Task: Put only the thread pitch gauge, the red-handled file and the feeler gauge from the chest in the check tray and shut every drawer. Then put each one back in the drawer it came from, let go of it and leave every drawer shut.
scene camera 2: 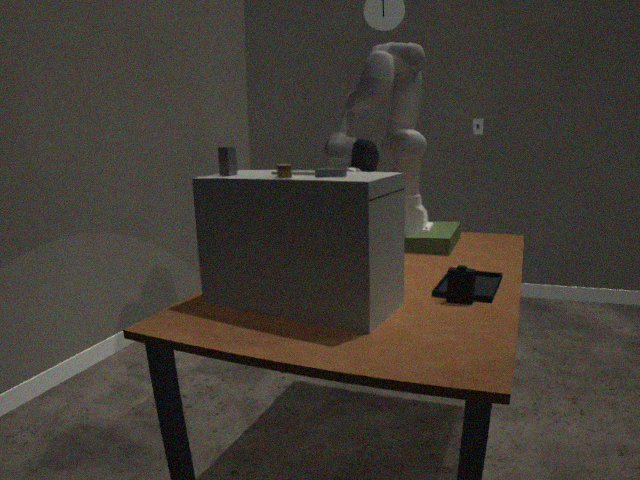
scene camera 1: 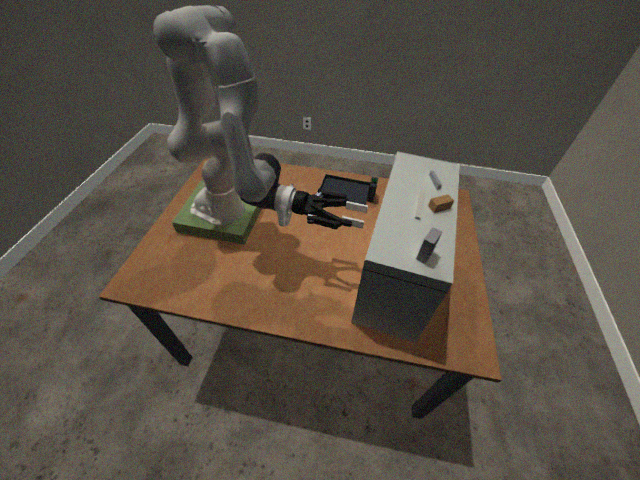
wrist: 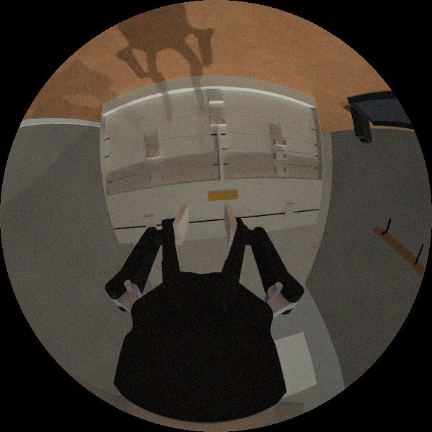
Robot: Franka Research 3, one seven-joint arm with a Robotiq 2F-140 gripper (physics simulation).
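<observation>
The pale chest (scene camera 1: 408, 206) (scene camera 2: 289, 248) (wrist: 215, 210) stands on the table, its drawer front towards the arm. In the wrist view its drawer fronts look flush, with small handles and a yellow label. The black check tray (scene camera 1: 343, 188) (scene camera 2: 485, 297) lies on the table beside the chest; no tool can be made out in it. My gripper (scene camera 1: 356, 214) (wrist: 206, 212) is partly open and empty, fingers pointing at the chest front, a short gap away. The thread pitch gauge, the red-handled file and the feeler gauge do not show in these views.
On the chest top are a grey upright block (scene camera 1: 429, 245) (scene camera 2: 227, 161), an orange block (scene camera 1: 440, 203) (scene camera 2: 283, 170), a grey bar (scene camera 1: 435, 179) (scene camera 2: 330, 172) and a thin pale strip (scene camera 1: 419, 204). A dark holder (scene camera 1: 372, 190) (scene camera 2: 460, 285) (wrist: 361, 125) with a green top stands at the tray's edge.
</observation>
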